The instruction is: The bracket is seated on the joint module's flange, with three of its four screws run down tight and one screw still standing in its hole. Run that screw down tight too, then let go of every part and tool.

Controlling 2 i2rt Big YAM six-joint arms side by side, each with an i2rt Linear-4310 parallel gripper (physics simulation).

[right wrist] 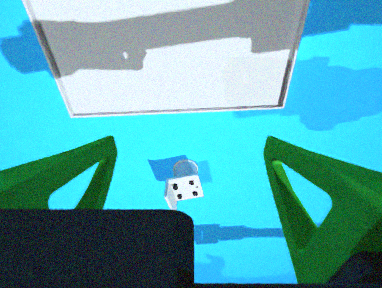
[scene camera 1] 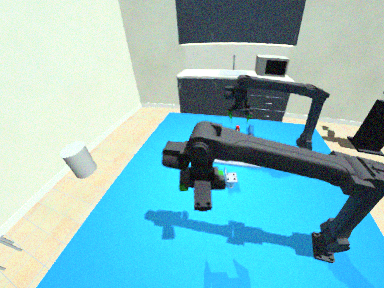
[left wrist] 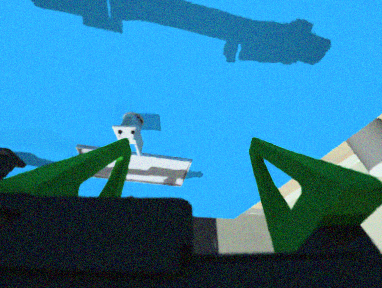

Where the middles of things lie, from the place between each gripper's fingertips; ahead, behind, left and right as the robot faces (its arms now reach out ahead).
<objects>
My left gripper is now 9 cm past the white bracket [right wrist: 171, 196], 28 cm to the left of it and 21 cm above it.
I see my right gripper 10 mm past the white bracket, 270 mm to the right of it and 200 mm above it.
</objects>
